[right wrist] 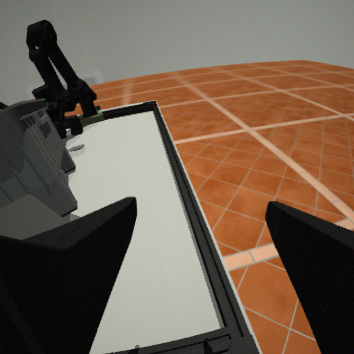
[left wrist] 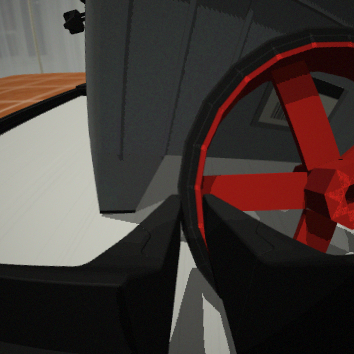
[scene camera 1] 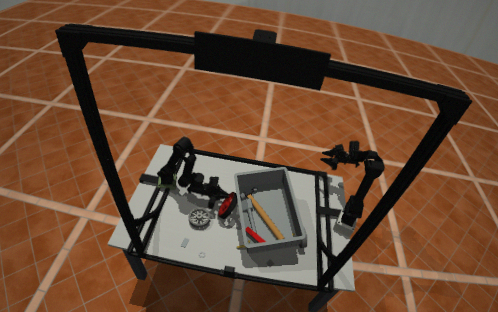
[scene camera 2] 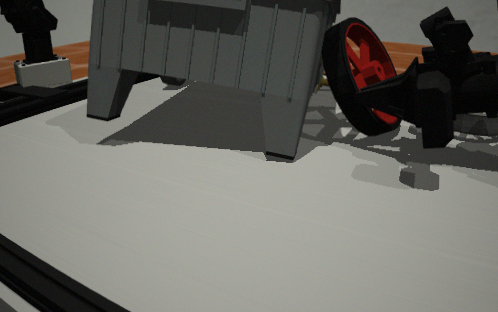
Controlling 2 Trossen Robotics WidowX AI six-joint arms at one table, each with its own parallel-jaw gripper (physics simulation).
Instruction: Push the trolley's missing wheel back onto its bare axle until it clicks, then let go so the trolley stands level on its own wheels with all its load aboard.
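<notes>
The grey trolley holds a hammer and a red-handled tool. A brass axle stub shows at its near left corner in scene camera 1. My left gripper is shut on the rim of the red, black-tyred wheel. It holds the wheel tilted, above the table beside the trolley's left side; the wheel is off the axle. Whether wheel and trolley touch is unclear. My right gripper is open and empty, far from the trolley.
A grey spoked wheel lies flat on the table left of the red wheel. A small flat piece and a small ring lie near the front edge. A black frame rises around the table.
</notes>
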